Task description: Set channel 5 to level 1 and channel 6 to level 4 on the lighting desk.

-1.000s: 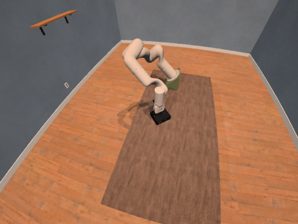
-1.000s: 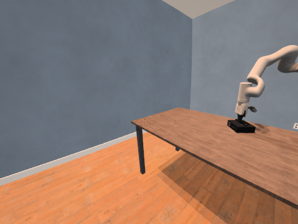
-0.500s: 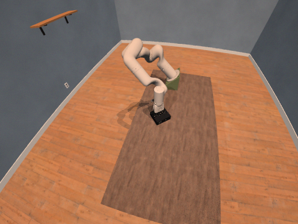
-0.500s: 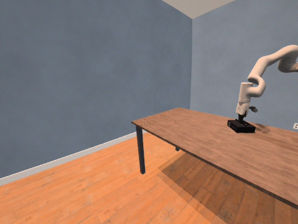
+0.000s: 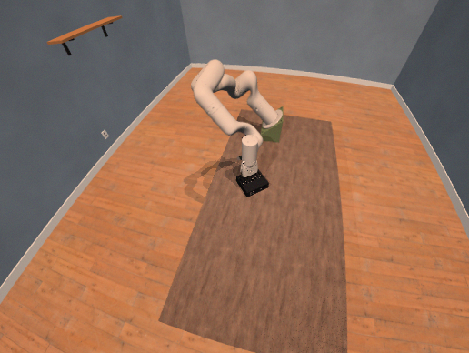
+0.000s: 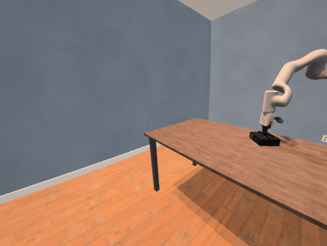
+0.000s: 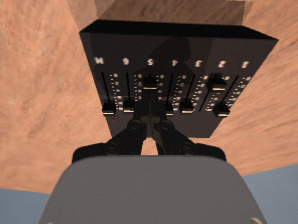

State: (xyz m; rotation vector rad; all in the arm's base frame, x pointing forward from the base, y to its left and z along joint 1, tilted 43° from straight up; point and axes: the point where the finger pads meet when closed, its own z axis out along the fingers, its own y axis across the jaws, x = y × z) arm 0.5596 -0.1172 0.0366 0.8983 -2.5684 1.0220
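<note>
The channel 5 fader cap lies 20 mm behind my hand, 10 mm to the right of it and 10 mm below it. Also, from my hand: fader 4: 30 mm to the left, 10 mm below; channel 6 fader cap: 20 mm ahead, 10 mm to the right, 10 mm below; fader 2: 60 mm behind, 40 mm to the left, 10 mm below.
</note>
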